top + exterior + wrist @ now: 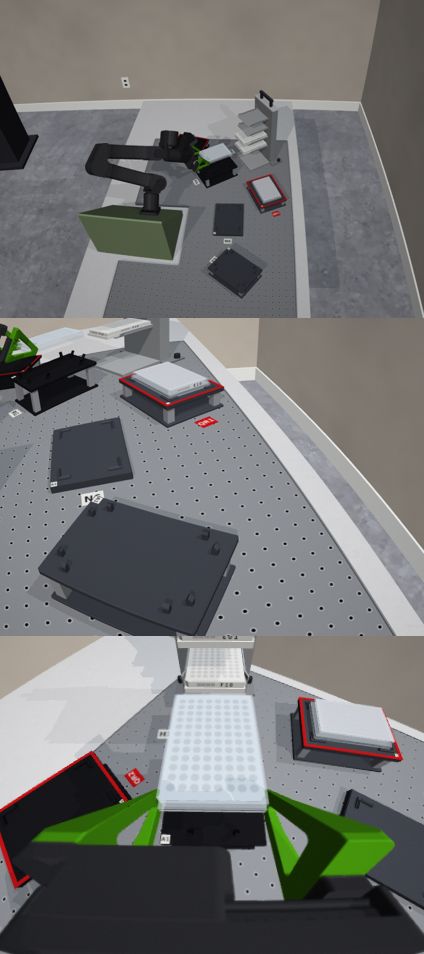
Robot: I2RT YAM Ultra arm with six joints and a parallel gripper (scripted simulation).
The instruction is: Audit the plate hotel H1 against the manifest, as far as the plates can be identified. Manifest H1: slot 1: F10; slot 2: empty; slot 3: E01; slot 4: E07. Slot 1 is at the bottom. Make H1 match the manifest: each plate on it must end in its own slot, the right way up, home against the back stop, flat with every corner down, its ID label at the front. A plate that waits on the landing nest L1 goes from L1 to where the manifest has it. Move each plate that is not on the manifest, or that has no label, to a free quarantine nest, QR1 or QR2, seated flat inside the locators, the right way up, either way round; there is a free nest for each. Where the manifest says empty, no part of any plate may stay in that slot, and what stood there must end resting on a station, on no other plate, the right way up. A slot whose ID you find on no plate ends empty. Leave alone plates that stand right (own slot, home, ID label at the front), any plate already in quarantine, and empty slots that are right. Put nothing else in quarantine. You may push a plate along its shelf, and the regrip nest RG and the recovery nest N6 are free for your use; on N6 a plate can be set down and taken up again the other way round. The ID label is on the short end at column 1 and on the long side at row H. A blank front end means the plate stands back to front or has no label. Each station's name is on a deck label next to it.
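Right now my hand is 7 cm above the black regrip nest RG, 5 cm short of it and 2 cm to the right of it. Also, from my hand: flat N6 pad: 26 cm to the right, 12 cm below, 9 cm ahead; H1 deck label: 17 cm to the left, 13 cm below, 13 cm ahead; red-rimmed nest QR2: 20 cm to the left, 9 cm below, 8 cm behind.
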